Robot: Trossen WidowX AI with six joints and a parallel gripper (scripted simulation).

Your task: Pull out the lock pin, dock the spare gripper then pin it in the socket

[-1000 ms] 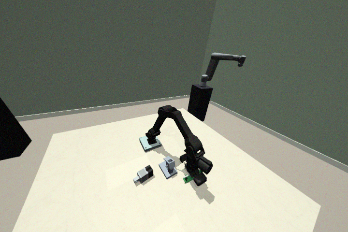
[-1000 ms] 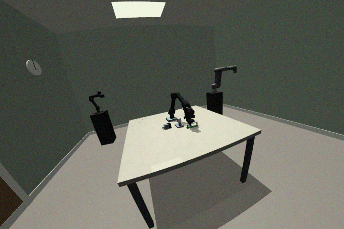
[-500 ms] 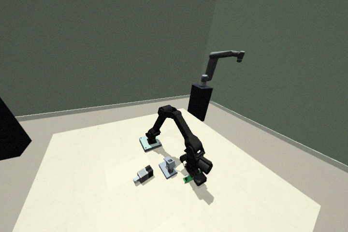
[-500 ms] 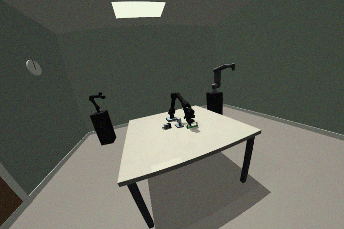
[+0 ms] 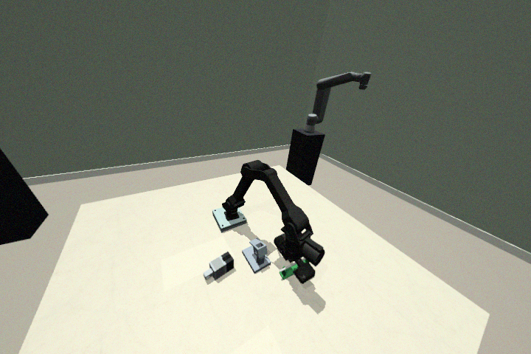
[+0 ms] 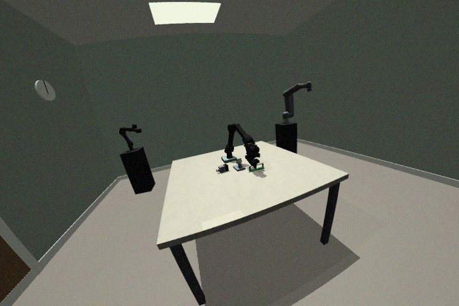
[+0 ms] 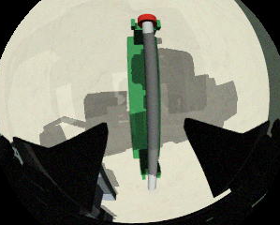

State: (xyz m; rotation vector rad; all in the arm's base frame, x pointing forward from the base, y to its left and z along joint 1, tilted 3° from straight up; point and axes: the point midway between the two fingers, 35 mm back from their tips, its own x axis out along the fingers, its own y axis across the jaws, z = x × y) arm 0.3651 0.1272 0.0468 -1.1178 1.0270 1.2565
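My gripper tip is 20 mm to the right of the green cradle. From my gripper tip the other things lie so: spare gripper: 270 mm to the right, 120 mm behind; mount: 100 mm to the right, 100 mm behind, 30 mm above.
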